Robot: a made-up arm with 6 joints.
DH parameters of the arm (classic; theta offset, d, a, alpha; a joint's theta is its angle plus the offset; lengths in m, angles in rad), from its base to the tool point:
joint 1: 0 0.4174 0 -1.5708
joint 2: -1.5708 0 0.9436 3.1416
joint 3: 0 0 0 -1.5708
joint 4: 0 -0.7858 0 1.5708
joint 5: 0 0.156 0 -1.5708
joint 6: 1.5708 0 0 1.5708
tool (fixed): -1.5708 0 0 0
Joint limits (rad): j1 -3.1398..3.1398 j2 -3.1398..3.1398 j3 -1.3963..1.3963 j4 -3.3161..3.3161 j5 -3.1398..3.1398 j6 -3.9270..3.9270
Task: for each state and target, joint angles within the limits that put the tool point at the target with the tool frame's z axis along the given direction. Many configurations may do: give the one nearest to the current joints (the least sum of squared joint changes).
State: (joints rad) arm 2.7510 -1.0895 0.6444 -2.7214 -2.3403 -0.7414
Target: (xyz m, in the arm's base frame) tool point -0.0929 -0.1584 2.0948 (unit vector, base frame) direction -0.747 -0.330 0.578
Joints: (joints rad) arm 1.9698 -0.2853 1.1522 -2.8029 -2.1291 -0.8326
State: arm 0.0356 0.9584 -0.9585 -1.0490 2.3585 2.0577
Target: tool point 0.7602 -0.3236 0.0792 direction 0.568 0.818 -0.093
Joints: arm -0.2205 1.0753 -0.4611 -0.2901 2.2886 1.7118
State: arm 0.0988 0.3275 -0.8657 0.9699 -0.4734 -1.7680
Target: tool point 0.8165 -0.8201 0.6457 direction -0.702 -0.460 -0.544
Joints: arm -0.6601 0.6405 -0.1607 0.3381 0.2447 -2.5492
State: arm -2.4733 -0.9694 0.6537 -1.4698 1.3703 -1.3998
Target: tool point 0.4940 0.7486 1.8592 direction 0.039 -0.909 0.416
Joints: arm -2.0724 -0.7641 1.2873 -2.0594 1.3654 -1.5801
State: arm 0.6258 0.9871 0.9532 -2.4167 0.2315 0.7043
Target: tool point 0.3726 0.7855 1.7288 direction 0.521 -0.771 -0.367
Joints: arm 0.9954 0.1784 0.8158 -2.3981 0.6749 0.6153
